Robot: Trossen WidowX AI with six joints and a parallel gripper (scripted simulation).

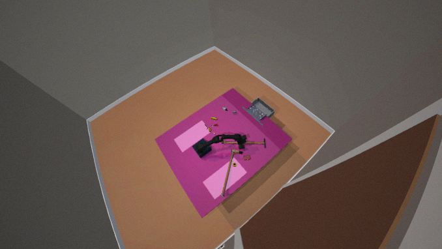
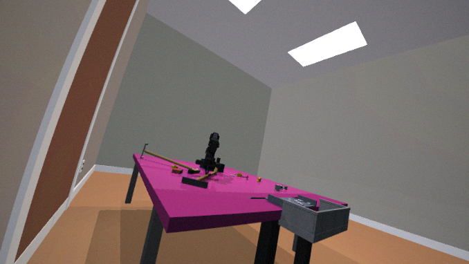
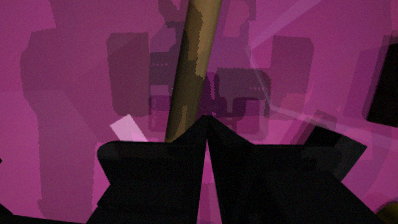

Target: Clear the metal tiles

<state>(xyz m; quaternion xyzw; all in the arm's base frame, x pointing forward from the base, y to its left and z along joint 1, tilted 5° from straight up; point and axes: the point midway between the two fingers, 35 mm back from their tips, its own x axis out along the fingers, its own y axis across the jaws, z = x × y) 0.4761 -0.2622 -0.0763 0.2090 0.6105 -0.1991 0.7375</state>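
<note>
My gripper tip is 30 mm short of the long scraper and 50 mm below it. Also, from my gripper tip: red-brown block 80 mm behind, 180 mm to the right; long wooden-handled tool 350 mm behind, 190 mm to the right, 30 mm above; yellow ring 260 mm behind, 140 mm to the right.
</note>
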